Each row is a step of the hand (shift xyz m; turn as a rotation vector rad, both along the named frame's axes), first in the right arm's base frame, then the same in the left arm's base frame.
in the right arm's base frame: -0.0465 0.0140 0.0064 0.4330 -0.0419 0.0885
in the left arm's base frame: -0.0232 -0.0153 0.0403 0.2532 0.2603 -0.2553
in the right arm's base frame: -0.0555 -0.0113 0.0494 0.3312 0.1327 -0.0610
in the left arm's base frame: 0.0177 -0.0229 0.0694 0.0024 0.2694 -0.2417
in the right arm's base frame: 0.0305 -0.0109 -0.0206 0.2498 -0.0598 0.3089
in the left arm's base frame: 0.0057 0.0028 -0.0379 0.3360 0.2196 0.0166
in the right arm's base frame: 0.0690 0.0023 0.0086 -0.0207 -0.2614 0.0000
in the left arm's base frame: 0.0309 0.0459 -0.0422 0.1637 -0.1991 -0.0484
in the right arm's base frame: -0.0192 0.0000 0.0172 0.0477 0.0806 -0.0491
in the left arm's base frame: 0.0036 -0.0051 0.0250 -0.0661 0.0679 -0.0470
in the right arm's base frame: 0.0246 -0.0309 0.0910 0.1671 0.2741 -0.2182
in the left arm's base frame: 0.0886 0.0261 0.0361 -0.2559 0.2149 -0.1974
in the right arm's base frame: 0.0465 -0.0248 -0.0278 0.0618 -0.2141 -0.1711
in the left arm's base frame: 0.0164 -0.0003 -0.0573 0.0542 -0.1792 -0.2095
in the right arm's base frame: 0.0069 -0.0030 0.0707 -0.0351 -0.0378 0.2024
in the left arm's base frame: 0.0503 0.0280 0.0417 0.1419 0.0266 0.1510
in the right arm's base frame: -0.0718 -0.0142 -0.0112 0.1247 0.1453 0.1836
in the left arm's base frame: -0.0259 -0.0570 0.0396 0.0716 0.2456 0.0702
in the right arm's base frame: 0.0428 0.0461 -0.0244 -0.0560 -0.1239 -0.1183
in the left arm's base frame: -0.0294 0.0494 -0.0353 -0.0168 -0.1654 -0.0696
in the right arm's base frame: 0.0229 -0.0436 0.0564 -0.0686 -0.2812 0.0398
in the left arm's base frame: 0.0740 0.0032 0.0111 0.1837 -0.2271 0.0071
